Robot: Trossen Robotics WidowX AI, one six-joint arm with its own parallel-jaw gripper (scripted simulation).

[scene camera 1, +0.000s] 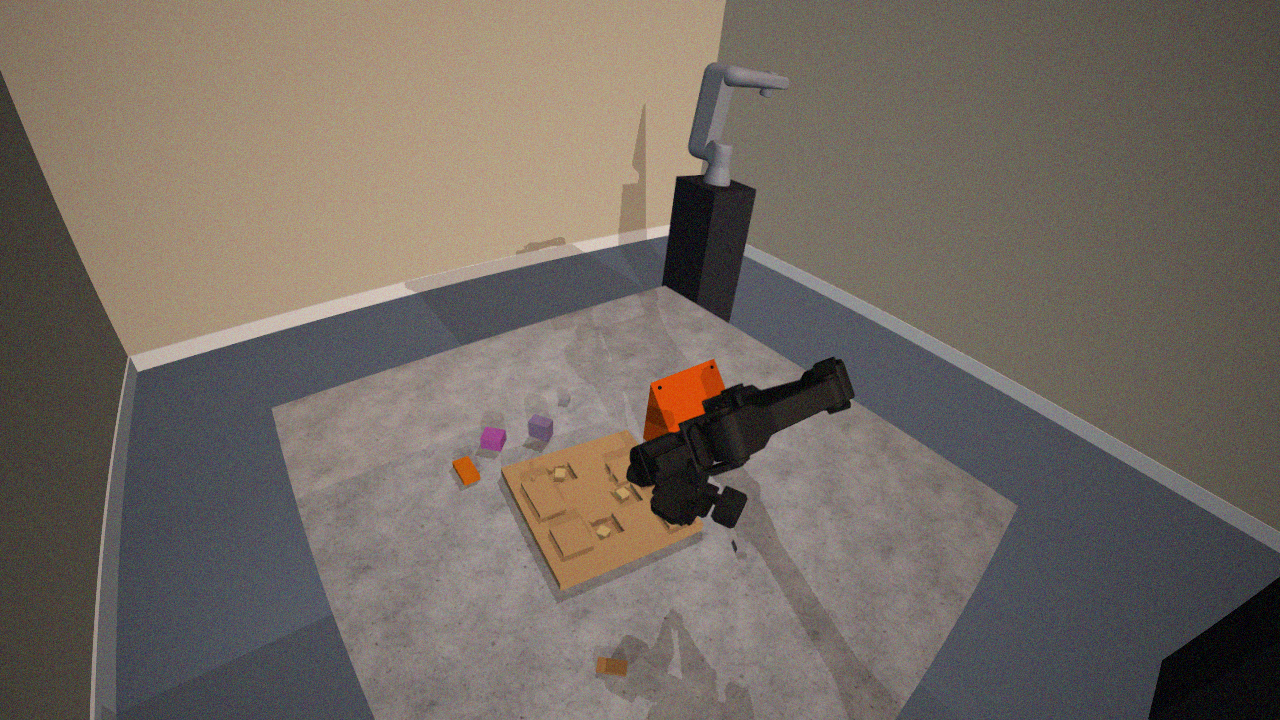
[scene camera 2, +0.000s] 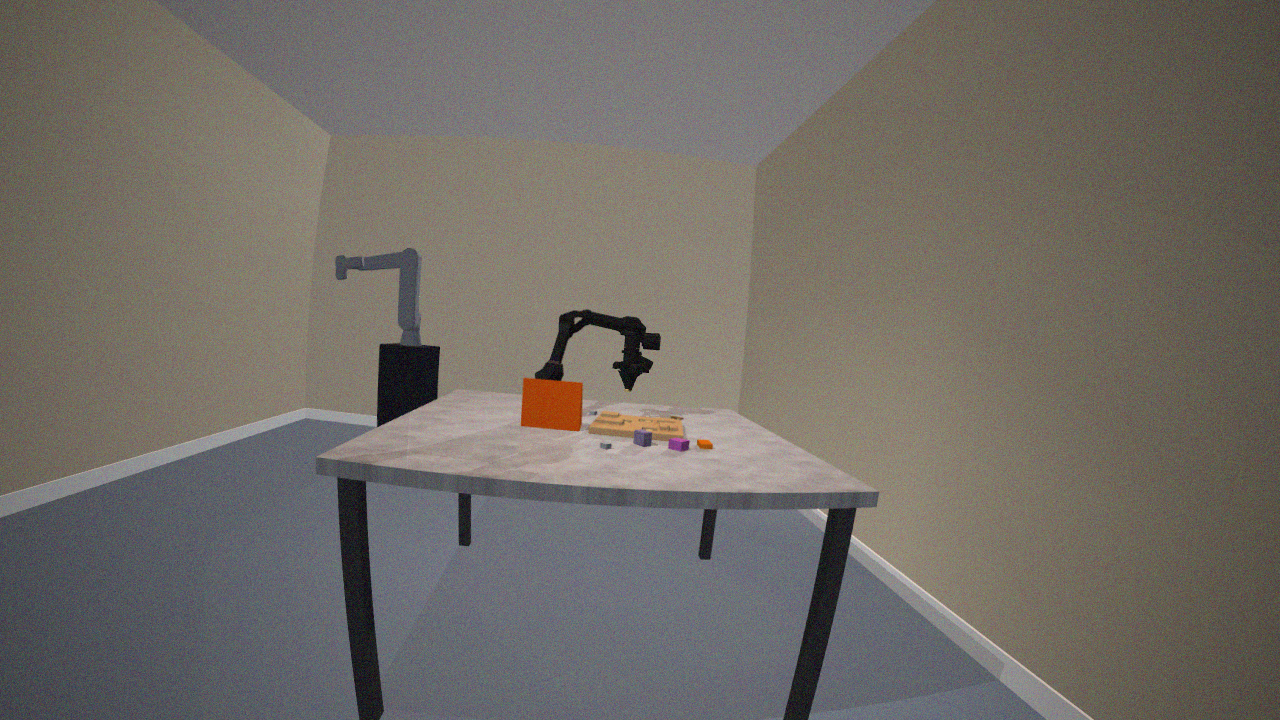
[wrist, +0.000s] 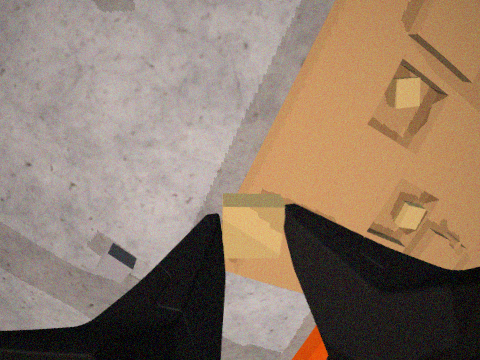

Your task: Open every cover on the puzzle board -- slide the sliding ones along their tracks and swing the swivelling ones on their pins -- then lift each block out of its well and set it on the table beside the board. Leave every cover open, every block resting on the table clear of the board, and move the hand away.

Note:
In view: my gripper [scene camera 1: 677, 519] and a tan puzzle board [scene camera 1: 588, 491].
My gripper also shows in scene camera 2 [scene camera 2: 628, 390] and in the wrist view [wrist: 252, 221]. The tan puzzle board also shows in the wrist view [wrist: 336, 148].

